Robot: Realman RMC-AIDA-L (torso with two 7-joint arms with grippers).
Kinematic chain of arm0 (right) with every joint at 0, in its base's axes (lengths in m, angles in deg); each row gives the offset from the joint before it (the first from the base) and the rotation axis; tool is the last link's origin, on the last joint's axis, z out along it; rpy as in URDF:
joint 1: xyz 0 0 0.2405 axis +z
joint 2: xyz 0 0 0 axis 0.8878 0.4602 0
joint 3: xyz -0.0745 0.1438 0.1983 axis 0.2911 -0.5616 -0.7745
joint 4: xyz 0 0 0 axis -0.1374 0.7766 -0.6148
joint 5: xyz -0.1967 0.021 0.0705 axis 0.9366 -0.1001 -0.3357
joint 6: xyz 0 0 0 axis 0.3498 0.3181 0.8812
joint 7: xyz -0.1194 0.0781 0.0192 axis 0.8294 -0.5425 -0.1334
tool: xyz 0 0 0 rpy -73.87 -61.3 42.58
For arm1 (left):
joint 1: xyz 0 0 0.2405 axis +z
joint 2: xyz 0 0 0 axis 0.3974 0.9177 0
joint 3: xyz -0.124 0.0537 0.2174 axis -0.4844 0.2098 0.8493
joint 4: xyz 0 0 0 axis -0.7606 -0.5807 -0.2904
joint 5: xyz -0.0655 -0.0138 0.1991 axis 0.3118 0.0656 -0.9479
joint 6: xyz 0 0 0 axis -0.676 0.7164 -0.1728
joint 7: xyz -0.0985 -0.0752 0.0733 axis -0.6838 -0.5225 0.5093
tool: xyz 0 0 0 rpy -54.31 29.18 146.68
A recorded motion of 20 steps. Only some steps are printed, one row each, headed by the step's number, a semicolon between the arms.
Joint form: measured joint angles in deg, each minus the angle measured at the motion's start. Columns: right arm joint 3, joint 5, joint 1, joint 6, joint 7, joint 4, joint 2; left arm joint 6, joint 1, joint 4, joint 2, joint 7, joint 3, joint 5.
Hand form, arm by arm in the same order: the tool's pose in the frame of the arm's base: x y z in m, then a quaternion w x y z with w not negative. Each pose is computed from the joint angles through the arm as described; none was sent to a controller.
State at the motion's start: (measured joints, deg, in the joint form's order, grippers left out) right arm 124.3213 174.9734 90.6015 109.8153 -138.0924 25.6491 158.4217; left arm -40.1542 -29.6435 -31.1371 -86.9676 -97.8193 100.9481 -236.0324
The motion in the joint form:
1: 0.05 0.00 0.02 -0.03 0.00 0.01 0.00; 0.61 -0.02 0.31 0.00 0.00 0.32 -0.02
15: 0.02 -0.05 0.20 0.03 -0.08 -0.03 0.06; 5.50 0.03 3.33 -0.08 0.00 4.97 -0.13
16: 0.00 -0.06 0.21 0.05 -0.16 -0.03 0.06; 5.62 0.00 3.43 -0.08 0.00 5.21 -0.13
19: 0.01 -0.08 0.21 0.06 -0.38 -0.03 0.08; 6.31 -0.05 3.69 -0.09 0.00 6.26 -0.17
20: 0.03 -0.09 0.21 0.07 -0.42 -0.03 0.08; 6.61 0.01 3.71 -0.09 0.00 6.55 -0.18
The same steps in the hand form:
1: 0.2769 0.3169 -0.0364 0.19196 -0.95652 0.04296 0.21536; -0.1695 0.4086 -0.0199 0.19304 -0.82298 -0.50927 0.16148
15: 0.2754 0.3178 -0.0366 0.19150 -0.95631 0.04198 0.21688; -0.1774 0.4097 -0.0337 0.20909 -0.82814 -0.48833 0.17888
16: 0.2753 0.3178 -0.0365 0.19141 -0.95621 0.04260 0.21727; -0.1774 0.4097 -0.0342 0.20942 -0.82856 -0.48700 0.18017
19: 0.2752 0.3178 -0.0366 0.19088 -0.95608 0.04445 0.21793; -0.1776 0.4099 -0.0363 0.21257 -0.83071 -0.48038 0.18430
20: 0.2751 0.3177 -0.0367 0.19066 -0.95609 0.04470 0.21806; -0.1779 0.4101 -0.0368 0.21419 -0.83125 -0.47858 0.18465

